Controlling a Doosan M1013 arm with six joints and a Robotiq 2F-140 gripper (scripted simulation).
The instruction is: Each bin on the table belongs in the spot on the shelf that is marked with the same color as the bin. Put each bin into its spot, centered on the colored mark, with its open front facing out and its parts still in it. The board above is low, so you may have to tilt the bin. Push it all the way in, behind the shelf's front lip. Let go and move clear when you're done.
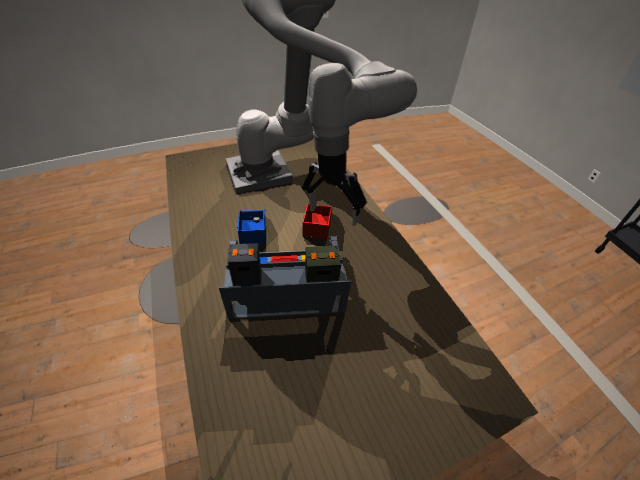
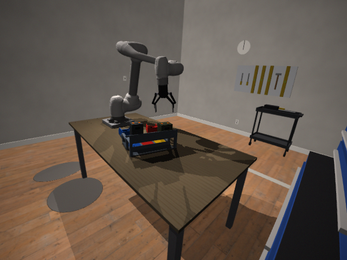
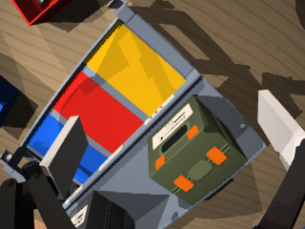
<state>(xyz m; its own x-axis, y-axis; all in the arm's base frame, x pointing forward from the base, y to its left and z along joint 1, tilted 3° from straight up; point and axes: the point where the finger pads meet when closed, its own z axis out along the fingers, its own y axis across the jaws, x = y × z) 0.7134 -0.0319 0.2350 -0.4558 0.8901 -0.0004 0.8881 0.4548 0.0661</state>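
My gripper is now 33 cm past the blue bin, 24 cm above it and 15 cm to the left of it. The rest, counted from my hand: green toolbox 12 cm below, 8 cm to the right, 7 cm ahead; then red bin 24 cm below, 24 cm behind, 10 cm to the left; then dark box 29 cm to the right, 11 cm below, 3 cm behind.
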